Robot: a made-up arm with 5 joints.
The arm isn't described. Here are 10 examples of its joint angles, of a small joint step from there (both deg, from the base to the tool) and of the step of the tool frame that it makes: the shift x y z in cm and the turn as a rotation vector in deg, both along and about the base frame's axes.
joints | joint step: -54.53 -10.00 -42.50 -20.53 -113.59 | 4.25 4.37 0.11 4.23 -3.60
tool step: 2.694 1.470 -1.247 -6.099 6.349 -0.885
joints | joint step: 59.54 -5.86 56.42 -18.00 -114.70 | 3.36 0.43 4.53 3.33 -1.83
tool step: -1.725 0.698 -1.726 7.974 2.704 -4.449
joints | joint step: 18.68 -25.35 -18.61 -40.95 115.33 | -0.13 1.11 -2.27 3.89 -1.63
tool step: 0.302 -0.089 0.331 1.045 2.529 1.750
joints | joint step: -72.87 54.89 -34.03 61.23 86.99 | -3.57 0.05 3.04 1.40 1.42
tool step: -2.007 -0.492 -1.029 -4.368 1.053 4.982
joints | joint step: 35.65 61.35 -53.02 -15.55 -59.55 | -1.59 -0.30 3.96 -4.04 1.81
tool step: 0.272 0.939 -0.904 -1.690 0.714 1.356
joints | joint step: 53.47 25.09 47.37 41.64 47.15 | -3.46 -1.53 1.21 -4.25 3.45
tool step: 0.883 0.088 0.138 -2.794 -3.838 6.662
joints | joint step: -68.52 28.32 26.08 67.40 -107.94 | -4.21 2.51 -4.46 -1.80 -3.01
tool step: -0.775 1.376 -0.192 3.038 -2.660 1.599
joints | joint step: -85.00 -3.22 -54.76 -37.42 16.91 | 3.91 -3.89 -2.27 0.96 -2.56
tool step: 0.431 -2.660 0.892 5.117 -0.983 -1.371
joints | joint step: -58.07 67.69 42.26 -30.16 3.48 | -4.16 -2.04 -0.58 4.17 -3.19
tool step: -0.315 0.637 -0.037 -1.084 1.225 1.013
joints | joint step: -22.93 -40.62 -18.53 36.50 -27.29 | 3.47 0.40 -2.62 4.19 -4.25
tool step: 0.080 -0.878 0.131 2.971 3.264 -1.899
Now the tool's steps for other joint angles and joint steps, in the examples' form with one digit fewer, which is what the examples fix.
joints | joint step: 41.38 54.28 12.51 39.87 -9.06 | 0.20 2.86 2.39 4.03 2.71
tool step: -1.90 1.60 -0.70 6.88 6.30 2.33
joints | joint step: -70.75 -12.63 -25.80 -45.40 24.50 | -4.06 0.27 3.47 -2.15 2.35
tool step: -0.90 1.04 -0.87 -1.60 0.20 1.73
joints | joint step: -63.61 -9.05 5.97 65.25 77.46 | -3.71 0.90 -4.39 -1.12 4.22
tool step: -1.38 1.15 1.41 3.31 -3.84 7.36
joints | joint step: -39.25 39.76 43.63 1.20 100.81 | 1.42 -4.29 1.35 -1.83 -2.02
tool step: 1.09 0.38 0.94 3.19 -3.56 -3.42
